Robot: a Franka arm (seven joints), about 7 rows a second.
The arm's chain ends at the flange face. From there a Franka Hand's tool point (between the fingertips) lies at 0.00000 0.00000 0.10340 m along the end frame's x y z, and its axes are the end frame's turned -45 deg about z.
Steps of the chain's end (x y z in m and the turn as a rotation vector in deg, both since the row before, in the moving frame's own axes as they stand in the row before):
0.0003, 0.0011, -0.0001, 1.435, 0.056, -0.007
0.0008, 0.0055, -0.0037, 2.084, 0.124, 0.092
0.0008, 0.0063, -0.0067, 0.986, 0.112, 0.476
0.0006, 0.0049, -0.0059, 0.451, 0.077, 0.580
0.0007, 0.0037, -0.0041, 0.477, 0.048, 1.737
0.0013, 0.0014, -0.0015, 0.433, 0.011, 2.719
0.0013, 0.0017, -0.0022, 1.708, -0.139, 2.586
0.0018, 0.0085, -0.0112, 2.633, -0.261, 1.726
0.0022, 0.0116, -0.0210, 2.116, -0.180, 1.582
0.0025, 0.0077, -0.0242, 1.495, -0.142, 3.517
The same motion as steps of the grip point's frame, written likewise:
0.0013, -0.0008, -0.0001, 0.975, 1.054, -0.007
-0.0005, 0.0020, -0.0038, 1.386, 1.561, 0.092
-0.0025, 0.0039, -0.0067, 0.618, 0.776, 0.476
-0.0024, 0.0034, -0.0059, 0.264, 0.373, 0.580
-0.0014, 0.0026, -0.0041, 0.303, 0.371, 1.737
0.0005, 0.0014, -0.0015, 0.298, 0.314, 2.719
0.0018, -0.0002, -0.0022, 1.306, 1.109, 2.586
-0.0017, 0.0036, -0.0113, 2.046, 1.677, 1.726
-0.0041, 0.0069, -0.0211, 1.624, 1.369, 1.582
-0.0019, 0.0052, -0.0242, 1.158, 0.957, 3.517

